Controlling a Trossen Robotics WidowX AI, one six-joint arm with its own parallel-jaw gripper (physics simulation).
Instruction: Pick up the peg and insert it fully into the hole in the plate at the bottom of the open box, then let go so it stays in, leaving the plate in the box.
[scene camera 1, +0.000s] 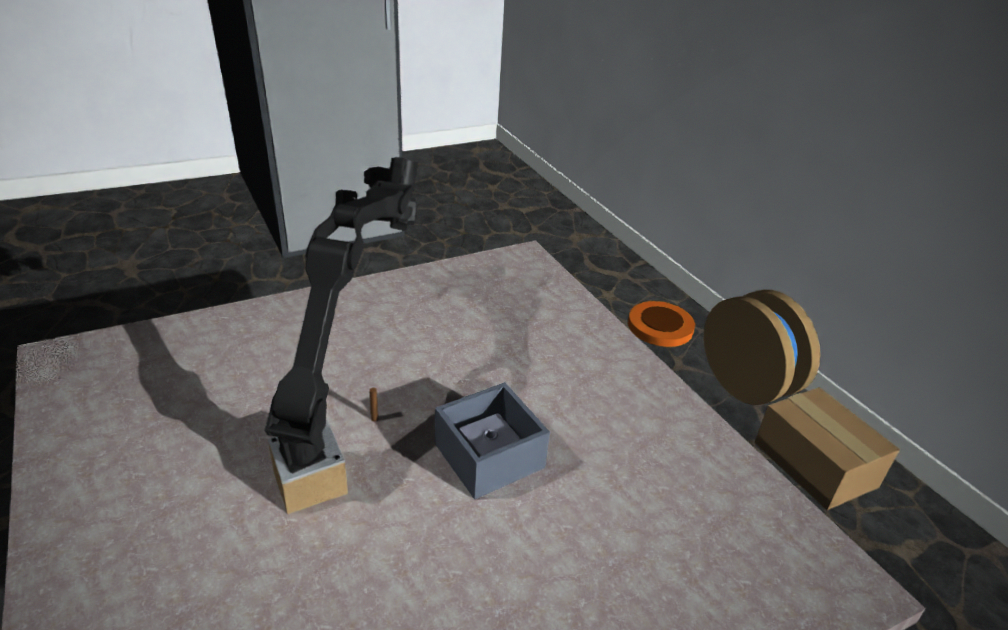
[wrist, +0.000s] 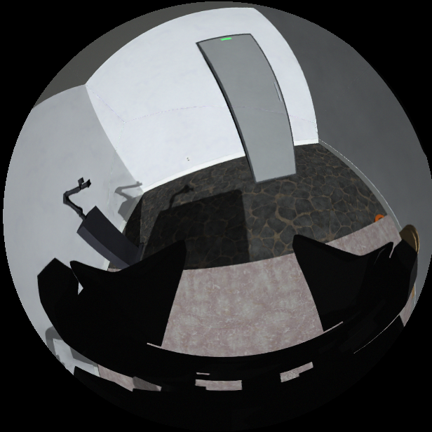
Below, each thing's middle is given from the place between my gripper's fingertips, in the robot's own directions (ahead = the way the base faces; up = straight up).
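The blue-grey box (scene camera 1: 481, 475) is well to the right of my hand, some way below it and a shade behind it. I see the grey plate (scene camera 1: 491, 433) too, and it is 22 cm below my hand, 1 cm behind it and 61 cm to the right of it.
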